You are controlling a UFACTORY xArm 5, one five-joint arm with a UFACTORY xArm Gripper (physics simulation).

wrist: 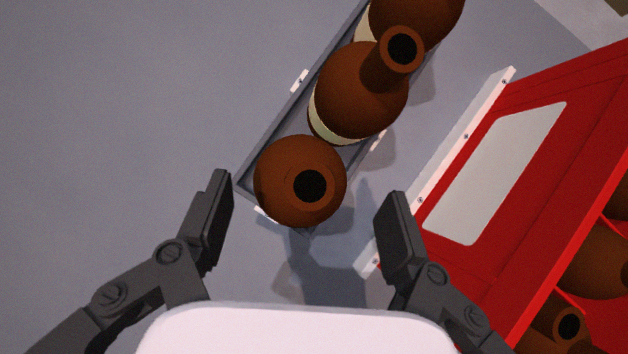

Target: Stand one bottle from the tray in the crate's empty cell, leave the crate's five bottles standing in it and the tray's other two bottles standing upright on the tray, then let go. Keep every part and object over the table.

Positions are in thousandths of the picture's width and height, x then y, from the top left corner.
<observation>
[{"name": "gripper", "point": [493, 555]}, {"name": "brown bottle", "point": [479, 513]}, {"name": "white strip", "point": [693, 476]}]
</observation>
